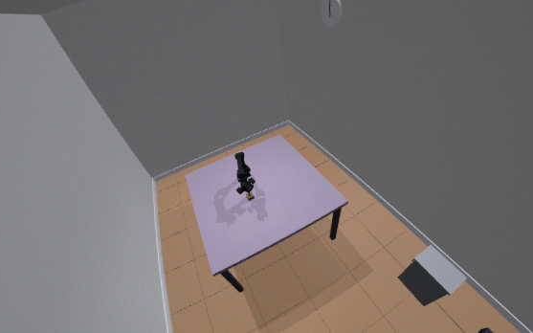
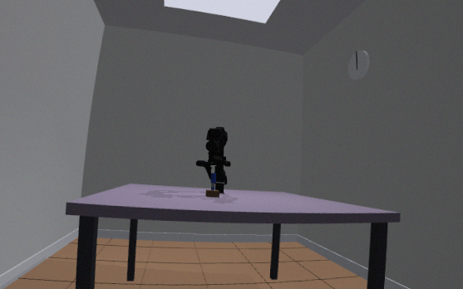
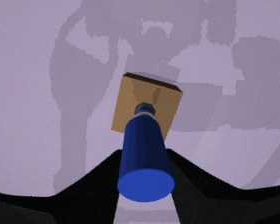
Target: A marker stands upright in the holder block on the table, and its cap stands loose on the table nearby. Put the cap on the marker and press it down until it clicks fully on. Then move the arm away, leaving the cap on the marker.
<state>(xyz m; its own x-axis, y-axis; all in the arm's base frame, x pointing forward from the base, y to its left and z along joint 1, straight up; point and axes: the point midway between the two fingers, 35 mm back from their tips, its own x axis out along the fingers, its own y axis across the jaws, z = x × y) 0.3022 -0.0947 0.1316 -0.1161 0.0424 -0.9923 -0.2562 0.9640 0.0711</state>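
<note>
Now: the brown holder block 1 cm ahead of my gripper tip and 8 cm below it. From my gripper tip the other things lie so: blue cap (1 cm ahead, 1 cm above).
</note>
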